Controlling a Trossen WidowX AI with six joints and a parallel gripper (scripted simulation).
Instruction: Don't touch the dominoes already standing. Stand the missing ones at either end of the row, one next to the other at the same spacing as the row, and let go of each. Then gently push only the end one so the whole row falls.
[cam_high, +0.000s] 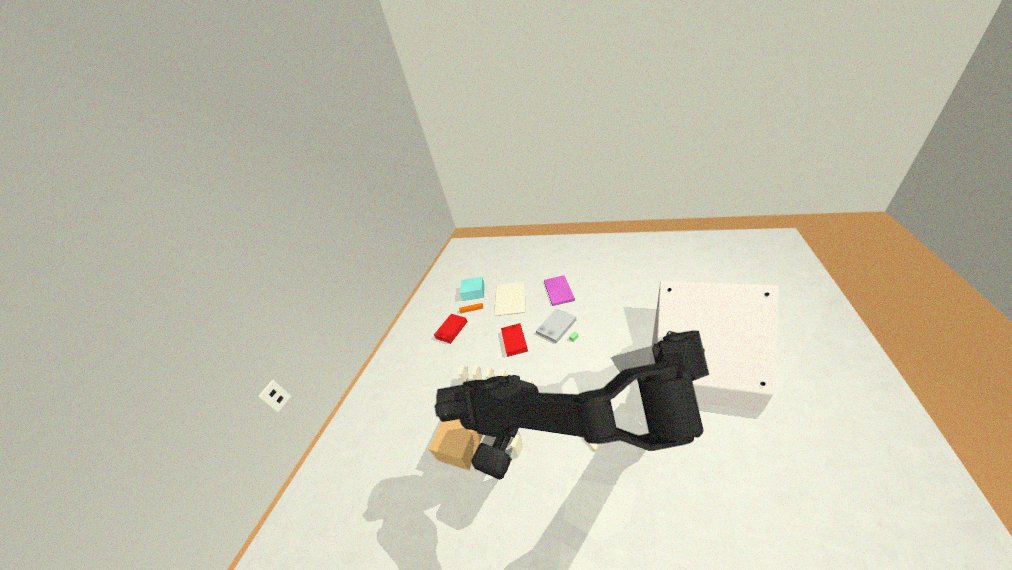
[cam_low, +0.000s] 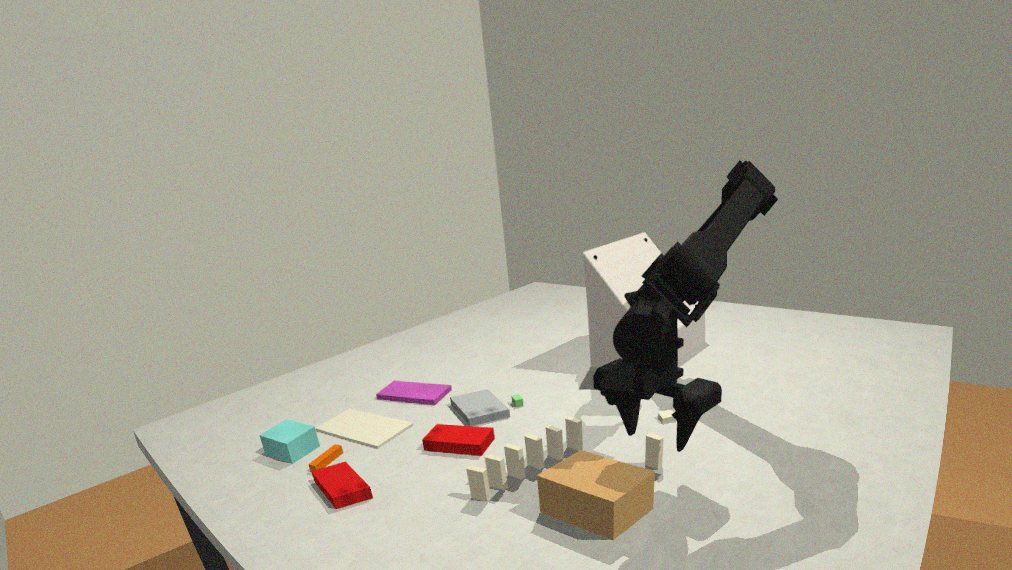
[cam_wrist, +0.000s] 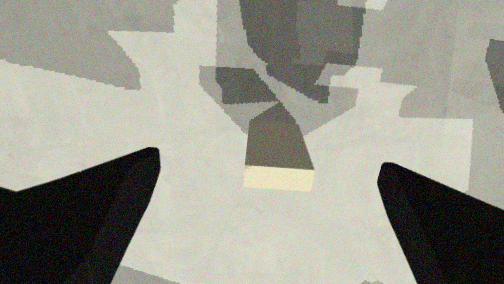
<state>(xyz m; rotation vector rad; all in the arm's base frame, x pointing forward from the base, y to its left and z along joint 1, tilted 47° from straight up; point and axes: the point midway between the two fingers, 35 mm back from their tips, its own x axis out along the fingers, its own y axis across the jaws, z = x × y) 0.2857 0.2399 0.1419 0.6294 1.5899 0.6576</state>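
Now: the tan box 130 mm ahead of my gripper tip, 10 mm to the left of it and 10 mm below it. Round my gripper tip: orange bar (380 mm to the right, 320 mm ahead, 30 mm below); then grey slab (370 mm to the right, 30 mm below, 20 mm ahead); then small green cube (340 mm to the right, 40 mm behind, 30 mm below).
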